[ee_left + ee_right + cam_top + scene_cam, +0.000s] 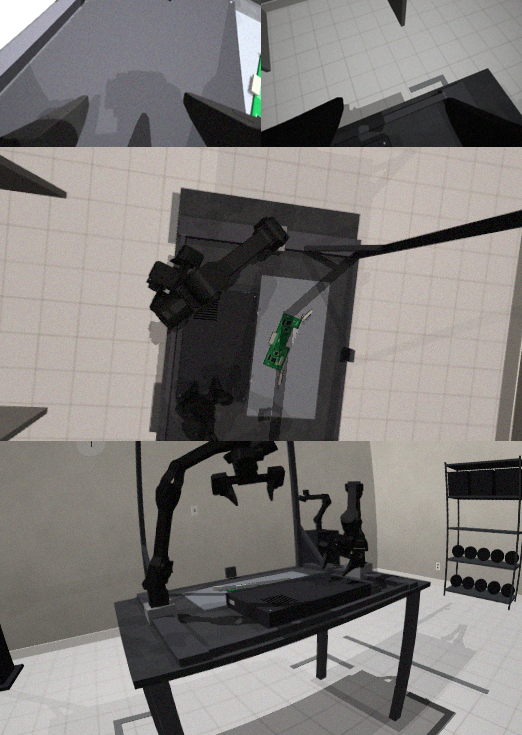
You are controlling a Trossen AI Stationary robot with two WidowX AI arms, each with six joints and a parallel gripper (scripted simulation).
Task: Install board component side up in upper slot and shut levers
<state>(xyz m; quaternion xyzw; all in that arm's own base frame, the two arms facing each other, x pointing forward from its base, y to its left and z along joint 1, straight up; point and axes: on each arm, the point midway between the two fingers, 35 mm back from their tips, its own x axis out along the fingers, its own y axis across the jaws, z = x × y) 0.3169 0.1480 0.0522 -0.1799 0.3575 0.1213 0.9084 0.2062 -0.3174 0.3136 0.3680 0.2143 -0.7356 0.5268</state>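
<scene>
Right now the light grey mat is 45 cm behind my right hand, 23 cm to the left of it and 37 cm below it. From my right hand the other things lie so: dark enclosure 18 cm behind, 24 cm to the left, 33 cm below.
</scene>
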